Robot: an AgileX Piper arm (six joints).
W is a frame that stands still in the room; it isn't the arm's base.
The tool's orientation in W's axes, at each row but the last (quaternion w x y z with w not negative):
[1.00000, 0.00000, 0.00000, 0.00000]
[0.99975, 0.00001, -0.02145, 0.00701]
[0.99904, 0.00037, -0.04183, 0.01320]
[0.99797, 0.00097, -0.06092, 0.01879]
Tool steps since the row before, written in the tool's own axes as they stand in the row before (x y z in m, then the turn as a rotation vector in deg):
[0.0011, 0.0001, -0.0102, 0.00, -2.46, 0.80]
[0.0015, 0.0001, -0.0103, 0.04, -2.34, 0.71]
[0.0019, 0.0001, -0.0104, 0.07, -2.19, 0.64]
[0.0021, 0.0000, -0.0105, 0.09, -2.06, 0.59]
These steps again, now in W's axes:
[0.0011, 0.0001, -0.0102, 0.00, -2.46, 0.80]
[0.0019, 0.0001, -0.0102, 0.04, -2.34, 0.71]
[0.0028, 0.0002, -0.0102, 0.07, -2.19, 0.64]
[0.0034, 0.0001, -0.0102, 0.10, -2.06, 0.60]

